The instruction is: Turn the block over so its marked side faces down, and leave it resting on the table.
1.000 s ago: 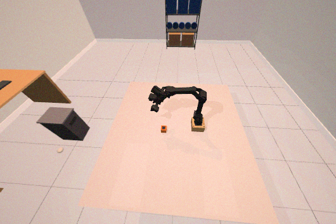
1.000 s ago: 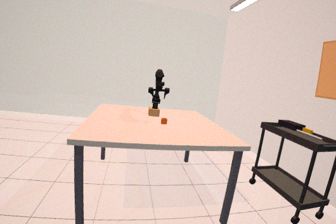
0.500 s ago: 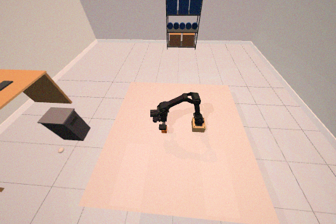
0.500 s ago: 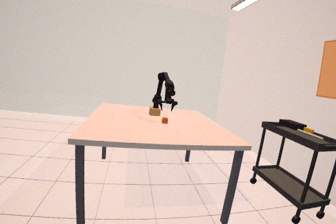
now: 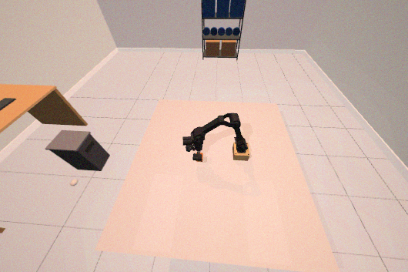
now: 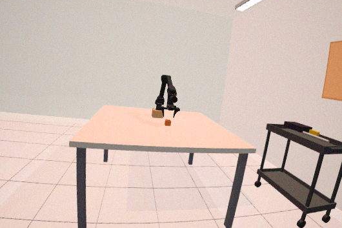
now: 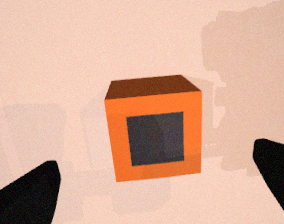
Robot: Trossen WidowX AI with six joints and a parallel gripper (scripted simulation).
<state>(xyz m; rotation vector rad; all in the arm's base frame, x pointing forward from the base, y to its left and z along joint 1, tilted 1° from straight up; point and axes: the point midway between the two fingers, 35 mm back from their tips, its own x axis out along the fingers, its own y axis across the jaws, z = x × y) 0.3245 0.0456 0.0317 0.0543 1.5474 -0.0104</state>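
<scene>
The orange block is 40 mm below my gripper tip.
</scene>
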